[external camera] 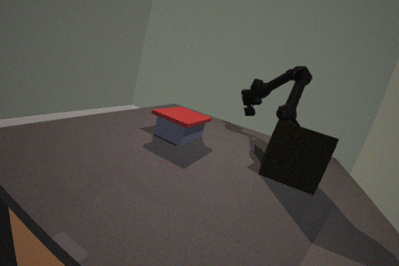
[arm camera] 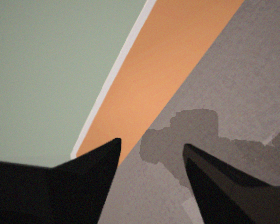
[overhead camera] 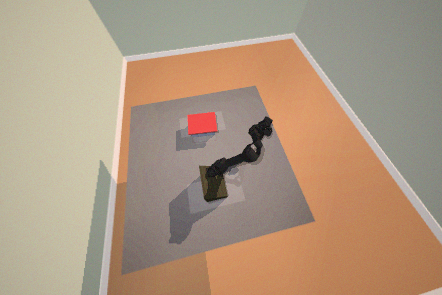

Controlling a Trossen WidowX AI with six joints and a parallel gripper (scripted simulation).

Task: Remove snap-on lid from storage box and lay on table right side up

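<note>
The red lid is 190 mm ahead of my gripper tip, 520 mm to the left of it and 50 mm below it. The rest, counted from my gripper tip: blue storage box: 190 mm ahead, 520 mm to the left, 100 mm below.
</note>
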